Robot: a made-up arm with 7 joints. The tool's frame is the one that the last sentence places.
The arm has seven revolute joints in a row. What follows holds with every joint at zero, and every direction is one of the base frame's.
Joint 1 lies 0.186 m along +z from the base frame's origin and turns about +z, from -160 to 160 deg.
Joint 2 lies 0.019 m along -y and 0.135 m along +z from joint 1 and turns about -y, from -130 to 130 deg.
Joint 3 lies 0.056 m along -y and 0.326 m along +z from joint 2 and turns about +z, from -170 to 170 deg.
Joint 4 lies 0.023 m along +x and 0.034 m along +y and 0.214 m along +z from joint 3 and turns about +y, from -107 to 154 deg.
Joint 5 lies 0.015 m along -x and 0.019 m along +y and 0.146 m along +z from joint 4 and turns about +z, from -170 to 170 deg.
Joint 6 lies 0.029 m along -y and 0.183 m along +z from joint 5 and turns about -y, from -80 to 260 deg.
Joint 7 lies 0.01 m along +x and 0.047 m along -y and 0.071 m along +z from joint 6 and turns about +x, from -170 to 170 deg.
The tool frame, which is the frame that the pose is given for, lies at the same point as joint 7; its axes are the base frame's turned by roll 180, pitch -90 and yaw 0 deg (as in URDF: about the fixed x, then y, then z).
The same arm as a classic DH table. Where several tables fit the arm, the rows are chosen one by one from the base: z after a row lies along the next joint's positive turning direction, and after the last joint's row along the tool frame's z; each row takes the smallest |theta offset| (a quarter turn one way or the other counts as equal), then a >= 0, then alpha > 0; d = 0 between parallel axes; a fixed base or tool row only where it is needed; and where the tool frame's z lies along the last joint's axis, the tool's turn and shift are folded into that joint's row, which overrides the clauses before.
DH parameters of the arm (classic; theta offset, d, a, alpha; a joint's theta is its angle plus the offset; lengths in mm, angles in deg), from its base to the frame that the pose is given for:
joint 1: 0.00 321.0 0.0 90.00
joint 2: 0.00 75.0 0.0 -90.00
joint 3: 0.00 540.0 23.0 -90.00
joint 4: 0.00 53.0 -15.0 90.00
joint 5: 0.00 329.0 0.0 90.00
joint 6: 90.00 76.0 71.0 90.00
joint 7: 0.00 10.0 0.0 0.00
Joint limits (deg, base to tool): -160.00..160.00 -130.00..130.00 -170.00..170.00 -107.00..154.00 -170.00..170.00 -80.00..260.00 -170.00..170.00

